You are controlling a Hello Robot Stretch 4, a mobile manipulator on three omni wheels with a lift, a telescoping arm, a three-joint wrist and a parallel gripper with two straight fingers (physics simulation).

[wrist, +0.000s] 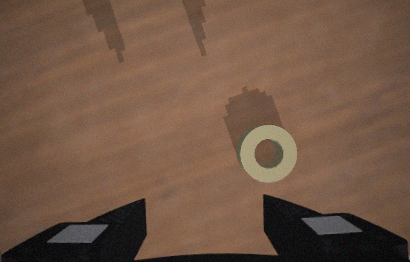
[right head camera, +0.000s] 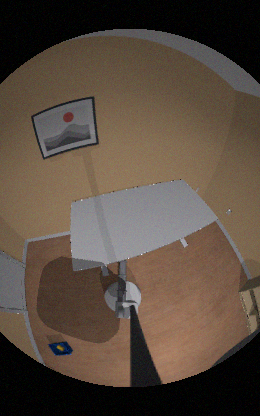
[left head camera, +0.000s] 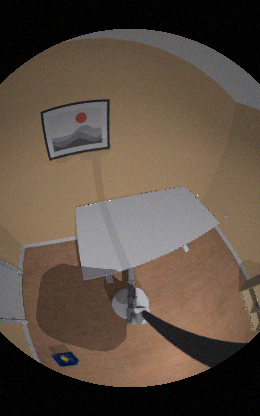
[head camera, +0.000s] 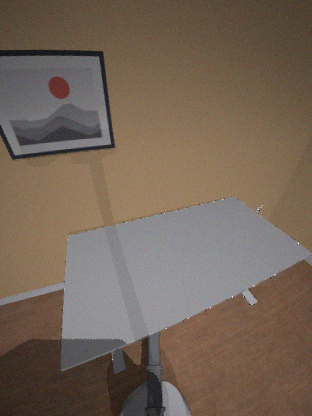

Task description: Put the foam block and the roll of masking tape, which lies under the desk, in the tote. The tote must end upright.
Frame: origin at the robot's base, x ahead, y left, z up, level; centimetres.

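Seen in the pictures: gripper, fingertip midpoint: (wrist: pixel 204 214).
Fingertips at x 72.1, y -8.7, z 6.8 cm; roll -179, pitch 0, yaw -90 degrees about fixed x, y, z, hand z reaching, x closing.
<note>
A point is followed by its place in that frame.
The roll of masking tape (wrist: pixel 290 153) {y -17.1, x 75.5, z -0.1 cm} lies flat on the floor, its pale ring facing up, in the wrist view right of centre. My gripper (wrist: pixel 204 214) {y -8.7, x 72.1, z 6.8 cm} is open with nothing between its fingers. The tape is ahead of the fingertips and to the right, nearly in line with the right finger. The desk (head camera: pixel 200 250) {y -31.6, x 75.7, z 69.2 cm} (left head camera: pixel 150 225) {y -17.6, x 69.1, z 69.2 cm} (right head camera: pixel 145 220) {y -21.1, x 67.9, z 69.2 cm} hides the gripper and the tape in the head views. The blue tote (left head camera: pixel 73 361) (right head camera: pixel 67 351) stands on the floor at the lower left and looks upright. A small yellow thing, likely the foam block (left head camera: pixel 65 358) (right head camera: pixel 60 347) {y 82.4, x -105.9, z 1.2 cm}, shows inside it.
My arm (head camera: pixel 154 350) {y -0.3, x 30.3, z 40.6 cm} (left head camera: pixel 131 285) {y -0.2, x 19.1, z 40.9 cm} (right head camera: pixel 121 280) {y 0.1, x 17.9, z 40.9 cm} reaches under the desk's front edge. Desk feet (head camera: pixel 249 297) (left head camera: pixel 185 248) (right head camera: pixel 184 242) show below that edge. A wooden shelf unit stands at the far right. A framed picture (head camera: pixel 60 117) {y 45.4, x 100.7, z 143.6 cm} hangs on the wall behind the desk.
</note>
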